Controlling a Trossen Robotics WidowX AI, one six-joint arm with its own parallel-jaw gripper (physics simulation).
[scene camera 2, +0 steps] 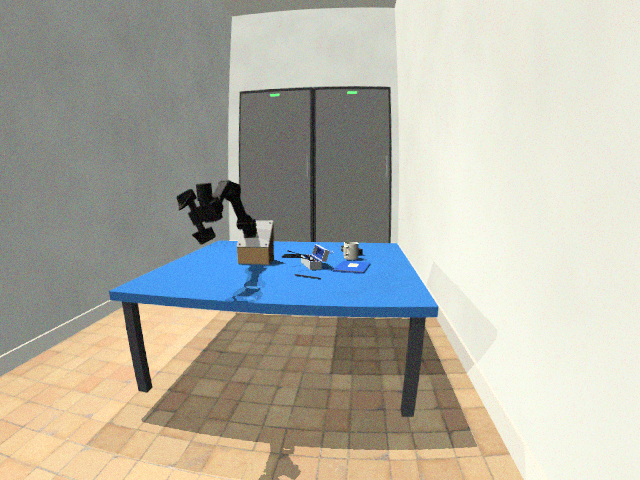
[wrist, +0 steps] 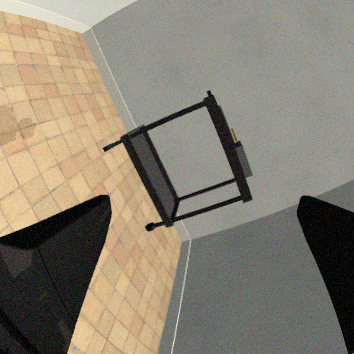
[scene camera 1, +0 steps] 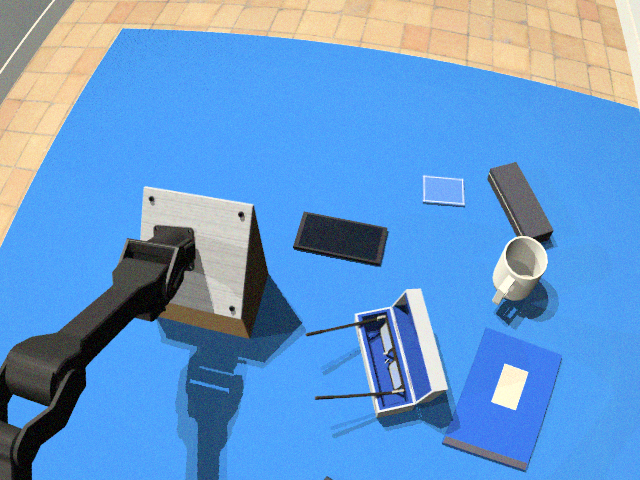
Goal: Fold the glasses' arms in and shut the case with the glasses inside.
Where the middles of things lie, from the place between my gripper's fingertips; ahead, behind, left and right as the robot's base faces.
The glasses case (scene camera 1: pixel 424 374) is 70 cm to the left of my hand, 38 cm ahead of it and 25 cm below it. Round my hand: white mug (scene camera 1: pixel 523 261): 86 cm to the left, 57 cm ahead, 25 cm below; then black tablet (scene camera 1: pixel 342 238): 92 cm to the left, 30 cm below, 26 cm ahead; then blue book (scene camera 1: pixel 500 411): 66 cm to the left, 57 cm ahead, 30 cm below.
